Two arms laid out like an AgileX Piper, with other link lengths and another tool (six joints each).
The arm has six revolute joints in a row. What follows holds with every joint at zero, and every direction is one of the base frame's.
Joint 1 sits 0.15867 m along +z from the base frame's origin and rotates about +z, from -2.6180 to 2.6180 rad.
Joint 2 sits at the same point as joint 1 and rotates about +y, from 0.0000 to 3.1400 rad.
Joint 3 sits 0.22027 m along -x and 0.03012 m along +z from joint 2 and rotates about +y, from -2.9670 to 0.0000 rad.
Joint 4 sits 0.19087 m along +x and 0.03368 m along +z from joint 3 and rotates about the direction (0.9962, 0, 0.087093), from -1.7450 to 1.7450 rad.
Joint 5 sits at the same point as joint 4 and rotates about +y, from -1.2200 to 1.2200 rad.
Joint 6 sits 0.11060 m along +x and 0.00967 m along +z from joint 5 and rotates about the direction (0.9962, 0, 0.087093), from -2.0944 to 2.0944 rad.
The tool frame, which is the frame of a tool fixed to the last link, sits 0.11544 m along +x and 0.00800 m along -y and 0.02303 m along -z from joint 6; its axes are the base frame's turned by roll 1.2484, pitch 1.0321 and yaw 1.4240 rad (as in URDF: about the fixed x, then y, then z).
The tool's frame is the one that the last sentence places.
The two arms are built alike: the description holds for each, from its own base.
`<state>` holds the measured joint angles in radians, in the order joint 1, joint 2, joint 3, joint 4, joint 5, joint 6, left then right.
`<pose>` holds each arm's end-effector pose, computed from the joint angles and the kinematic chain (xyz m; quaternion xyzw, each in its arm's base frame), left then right.
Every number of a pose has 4 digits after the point. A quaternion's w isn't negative.
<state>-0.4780 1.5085 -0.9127 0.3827 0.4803 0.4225 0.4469 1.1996 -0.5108 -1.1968 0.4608 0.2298</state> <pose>0.2868 -0.0861 0.1061 0.7000 0.6032 0.2418 0.2963 0.2716 -0.0041 0.1356 -0.3226 0.8682 -0.1203 0.3574</pose>
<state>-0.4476 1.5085 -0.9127 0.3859 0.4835 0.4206 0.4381 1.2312 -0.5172 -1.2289 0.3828 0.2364</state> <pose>0.2890 -0.0766 0.1060 0.6911 0.6139 0.2469 0.2909 0.2785 0.0106 0.1312 -0.3473 0.8592 -0.0991 0.3625</pose>
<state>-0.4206 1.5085 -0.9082 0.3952 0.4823 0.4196 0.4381 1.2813 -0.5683 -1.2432 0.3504 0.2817</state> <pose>0.2907 -0.0675 0.1053 0.6851 0.6207 0.2527 0.2854 0.2899 0.0226 0.1331 -0.3403 0.8589 -0.0803 0.3741</pose>
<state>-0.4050 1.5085 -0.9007 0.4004 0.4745 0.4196 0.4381 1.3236 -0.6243 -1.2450 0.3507 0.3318</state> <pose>0.2914 -0.0628 0.1041 0.6822 0.6238 0.2554 0.2833 0.3004 0.0281 0.1374 -0.3184 0.8632 -0.0698 0.3856</pose>
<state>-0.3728 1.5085 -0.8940 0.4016 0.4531 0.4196 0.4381 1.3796 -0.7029 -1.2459 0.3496 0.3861</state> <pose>0.2951 -0.0556 0.1041 0.6720 0.6315 0.2601 0.2863 0.3156 0.0363 0.1441 -0.2935 0.8658 -0.0567 0.4014</pose>
